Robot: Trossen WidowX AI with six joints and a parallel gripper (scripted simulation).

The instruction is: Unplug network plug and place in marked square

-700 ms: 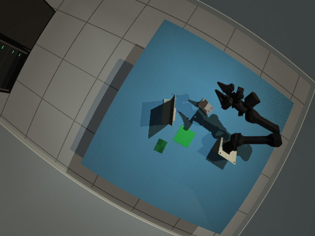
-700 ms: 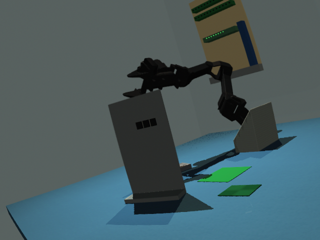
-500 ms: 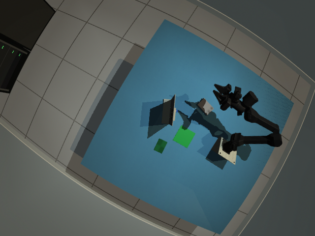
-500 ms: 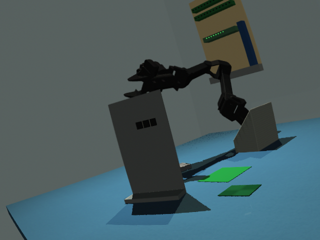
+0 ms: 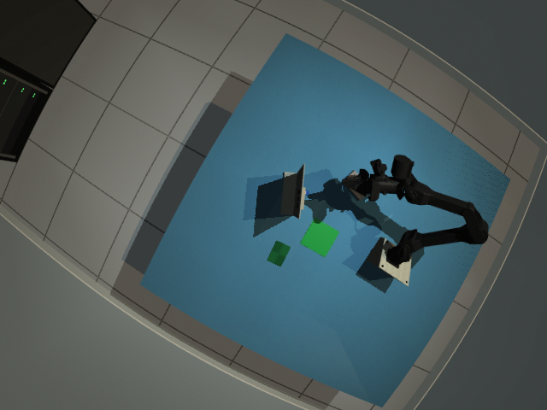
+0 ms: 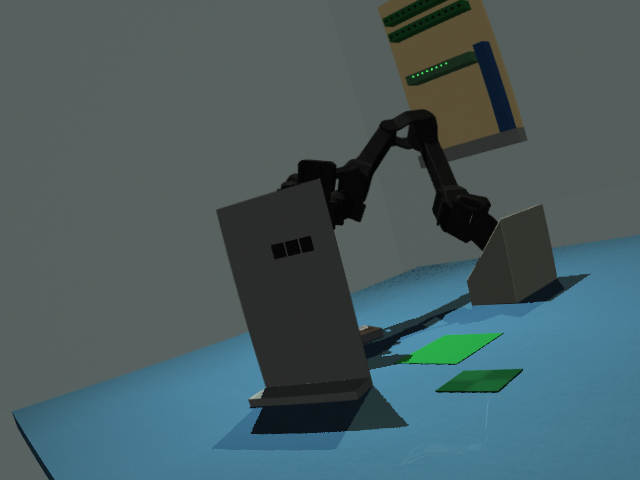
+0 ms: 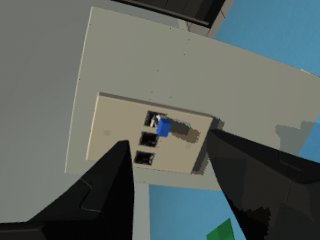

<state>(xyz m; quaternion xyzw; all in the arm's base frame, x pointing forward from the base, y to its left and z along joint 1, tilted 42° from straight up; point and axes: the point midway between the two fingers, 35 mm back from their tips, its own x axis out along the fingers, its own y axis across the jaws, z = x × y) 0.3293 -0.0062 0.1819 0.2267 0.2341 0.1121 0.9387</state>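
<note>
Right now the network plug is 10 cm to the left of my gripper tip, 9 cm ahead of it and 3 cm below it. Also, from my gripper tip: bright green square (23 cm below, 19 cm to the left, 8 cm behind); grey plate (22 cm below, 9 cm behind, 7 cm to the right); upright panel (12 cm to the left, 10 cm below, 10 cm ahead).
</note>
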